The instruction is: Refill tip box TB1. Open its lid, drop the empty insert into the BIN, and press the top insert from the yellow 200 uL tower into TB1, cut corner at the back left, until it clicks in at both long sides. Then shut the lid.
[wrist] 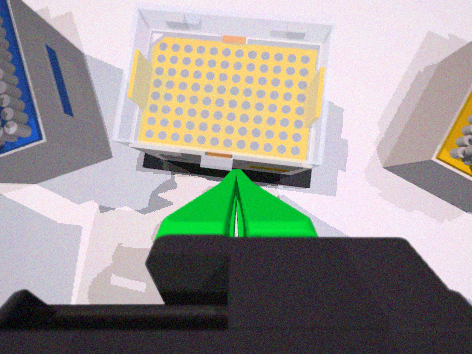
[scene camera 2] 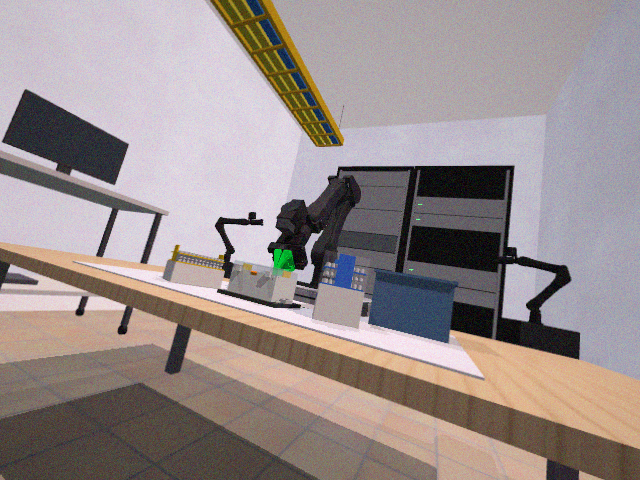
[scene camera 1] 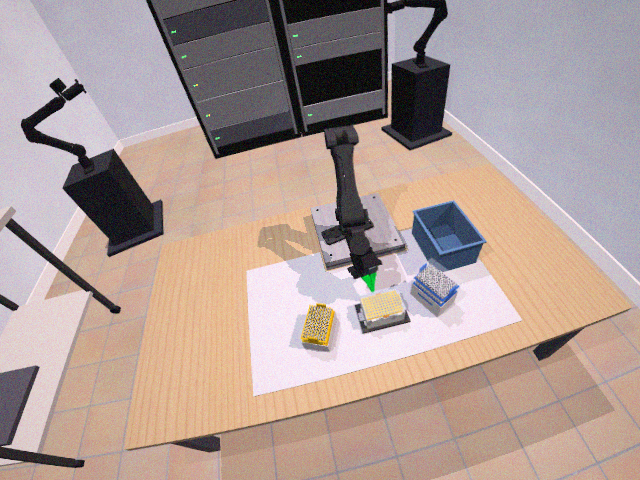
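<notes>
Tip box TB1 (scene camera 1: 385, 320) (scene camera 2: 258, 287) stands in a dark holder at the mat's middle. Its clear lid (wrist: 125, 120) looks shut over a yellow insert (scene camera 1: 381, 303) (wrist: 231, 95) with grey, empty-looking holes. The insert's cut corner is at the upper left in the wrist view. My gripper (scene camera 1: 372, 290) (scene camera 2: 284, 269) (wrist: 236, 177) is shut and empty, its green tips close to the box's arm-side long edge, by the latch. Contact cannot be told. The yellow tower (scene camera 1: 317, 324) (scene camera 2: 192, 273) (wrist: 430, 110) holds tips, left of TB1 in scene camera 1. The blue BIN (scene camera 1: 448, 250) (scene camera 2: 410, 307) stands at the back right.
A blue-topped tower (scene camera 1: 435, 289) (scene camera 2: 338, 304) (wrist: 65, 125) with tips stands between TB1 and the BIN. The towers and TB1 stand on a white mat (scene camera 1: 279, 372) on the wooden table (scene camera 1: 196, 330). The arm's grey base plate (scene camera 1: 387, 232) lies behind the mat.
</notes>
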